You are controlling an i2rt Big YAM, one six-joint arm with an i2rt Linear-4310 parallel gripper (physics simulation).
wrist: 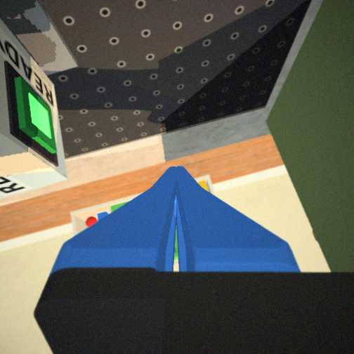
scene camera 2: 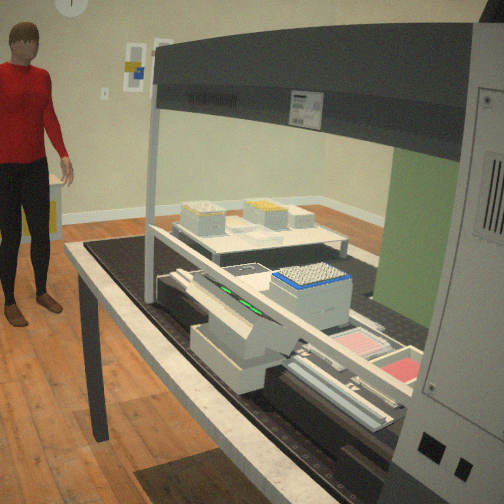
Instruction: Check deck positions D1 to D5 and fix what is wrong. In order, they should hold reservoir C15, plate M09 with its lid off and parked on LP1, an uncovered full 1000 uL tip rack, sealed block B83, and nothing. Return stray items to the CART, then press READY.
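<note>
My blue gripper (wrist: 176, 178) is shut with nothing between its fingertips; it does not show in the scene view. The green READY button (wrist: 40, 116) is lit on a pale box at the left of the wrist view, to the left of my fingertips and apart from them. In the scene view a tip rack with a blue rim (scene camera 2: 312, 276) stands uncovered and looks full of tips. In front of it on the deck are a plate with pink wells (scene camera 2: 361, 342) and a reservoir with red liquid (scene camera 2: 400, 371). The deck's far positions are partly hidden by the rail.
A white raised cart (scene camera 2: 310, 240) at the back holds a box with pale tips (scene camera 2: 203, 220), a yellow-topped tip box (scene camera 2: 265, 214), a small white box (scene camera 2: 301, 218) and clear lids or plates. A green panel (scene camera 2: 415, 235) (wrist: 320, 140) stands at the right. A person (scene camera 2: 25, 115) stands at the left.
</note>
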